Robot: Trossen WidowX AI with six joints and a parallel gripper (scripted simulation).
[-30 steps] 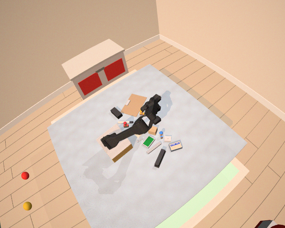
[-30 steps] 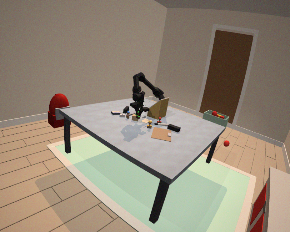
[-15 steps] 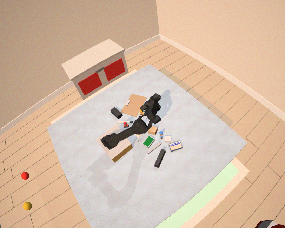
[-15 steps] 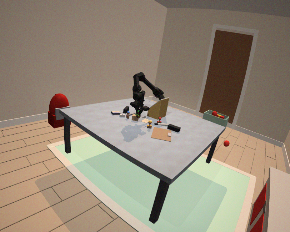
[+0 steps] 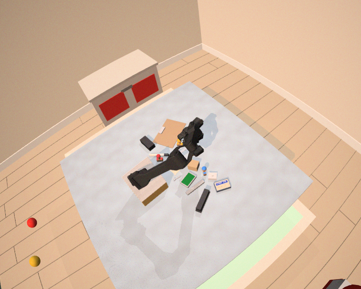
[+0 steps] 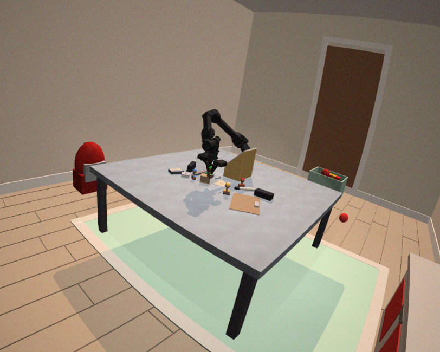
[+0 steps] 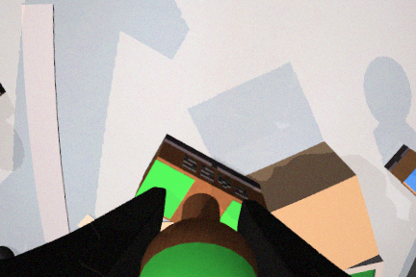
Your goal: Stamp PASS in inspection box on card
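Now: the green ink pad 120 mm behind my gripper tip, 110 mm to the right of it and 80 mm below it. From my gripper tip the other things lie so: cream card: 110 mm behind, 80 mm below, 20 mm to the left; then tan box: 60 mm to the right, 60 mm below, 40 mm behind; then grey strip: 90 mm to the left, 80 mm below, 20 mm behind.
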